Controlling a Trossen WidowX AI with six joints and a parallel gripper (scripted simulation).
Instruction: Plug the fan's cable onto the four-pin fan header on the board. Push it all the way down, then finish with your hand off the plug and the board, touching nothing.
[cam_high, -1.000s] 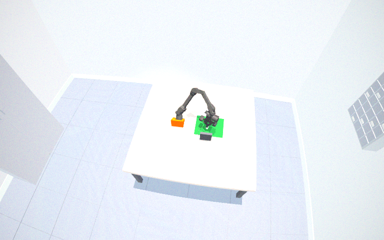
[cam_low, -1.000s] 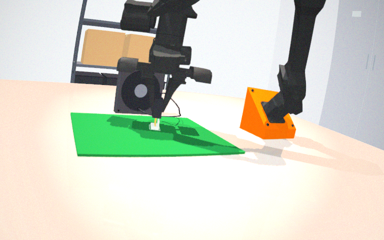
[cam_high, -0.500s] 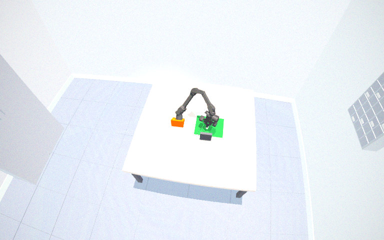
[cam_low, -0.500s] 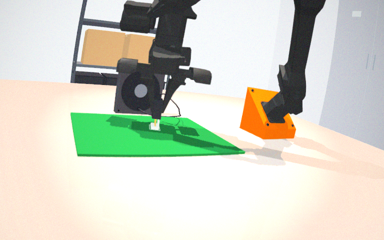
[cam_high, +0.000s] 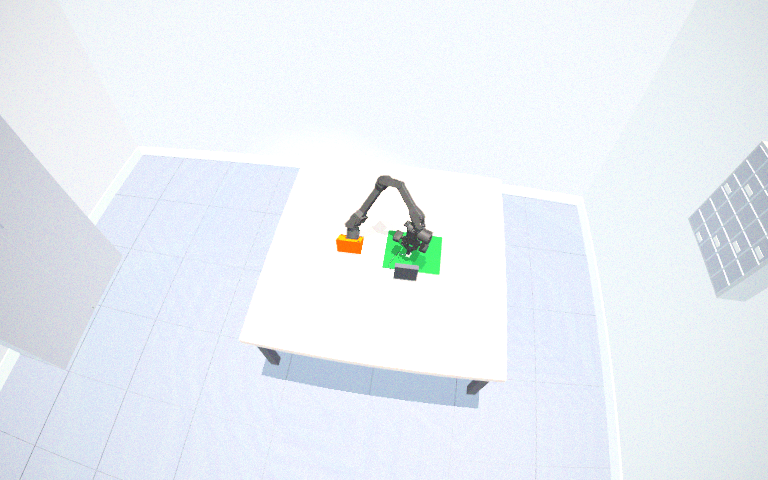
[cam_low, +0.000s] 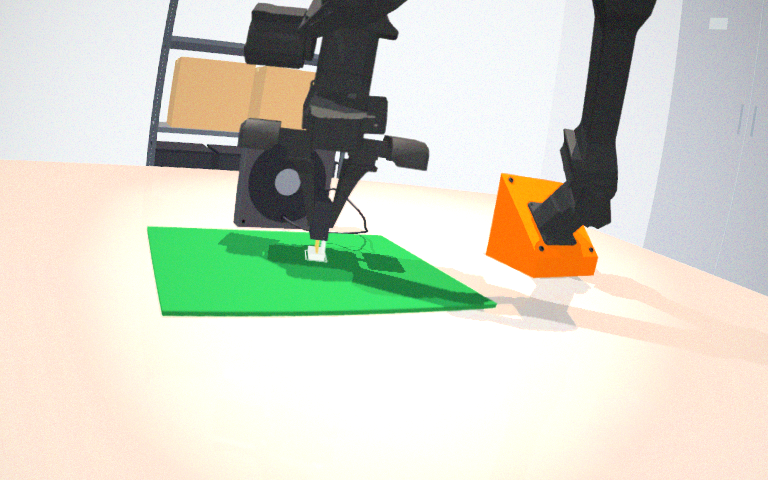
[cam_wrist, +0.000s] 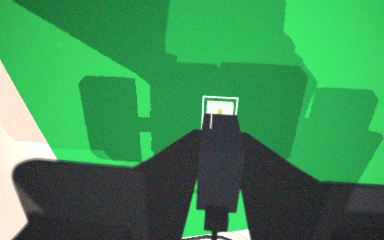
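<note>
The green board lies 5 cm below my gripper tip, 2 cm to the left of it and 2 cm ahead of it. Round my gripper tip: dark plug 1 cm to the right, 1 cm above; then dark fan 14 cm to the right, 2 cm above, 1 cm behind.
</note>
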